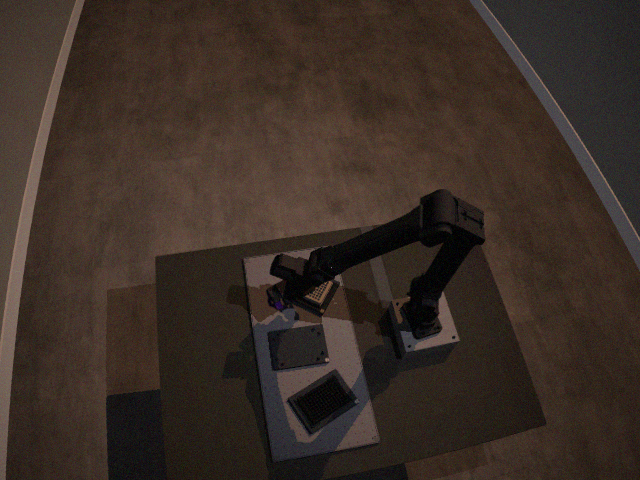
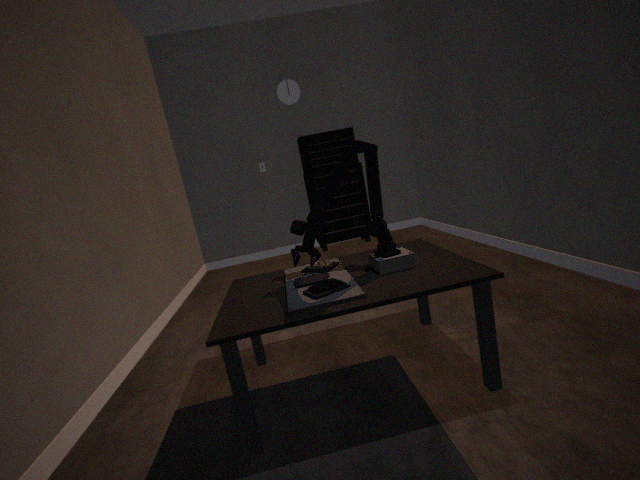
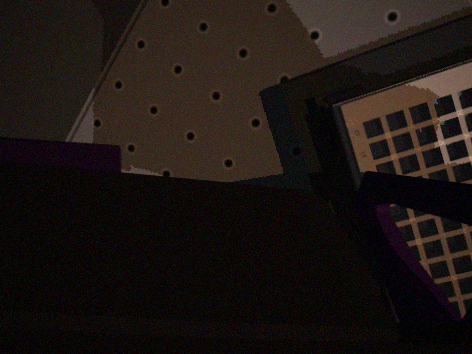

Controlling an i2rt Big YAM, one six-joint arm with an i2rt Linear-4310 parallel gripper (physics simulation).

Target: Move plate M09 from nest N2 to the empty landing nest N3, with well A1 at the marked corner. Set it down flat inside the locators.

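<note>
A pale well plate lies in a dark nest frame at the far end of the perforated board. Its label cannot be read. The middle nest is a dark, empty square. My gripper is open and holds nothing. It hangs low over the left edge of the pale plate. One purple-tipped finger is over the plate's wells, the other over bare board beside the nest.
A dark well plate lies turned askew at the board's near end. The arm's pale base block stands to the right of the board on the dark table. A tall dark rack stands behind.
</note>
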